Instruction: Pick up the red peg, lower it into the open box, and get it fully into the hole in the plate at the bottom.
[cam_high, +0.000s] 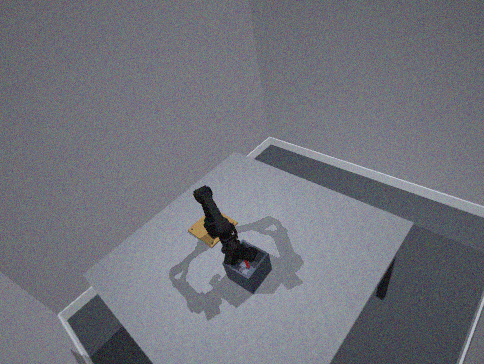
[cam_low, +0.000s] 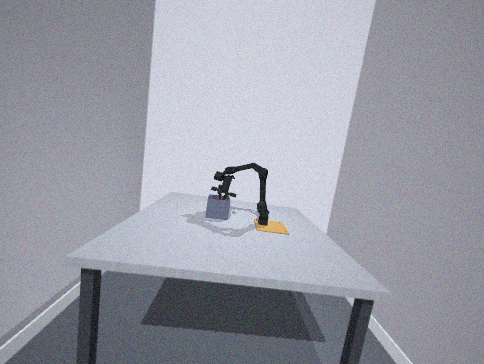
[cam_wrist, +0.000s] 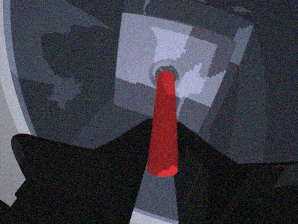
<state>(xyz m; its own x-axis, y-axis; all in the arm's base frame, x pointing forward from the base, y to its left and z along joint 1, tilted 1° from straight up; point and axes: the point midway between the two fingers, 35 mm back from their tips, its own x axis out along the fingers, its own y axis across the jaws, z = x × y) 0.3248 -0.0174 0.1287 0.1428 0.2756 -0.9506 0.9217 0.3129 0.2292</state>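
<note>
My gripper tip is now 1 cm to the left of the red peg. Round my gripper tip: light grey plate: 5 cm below, 1 cm to the right, 1 cm ahead.
</note>
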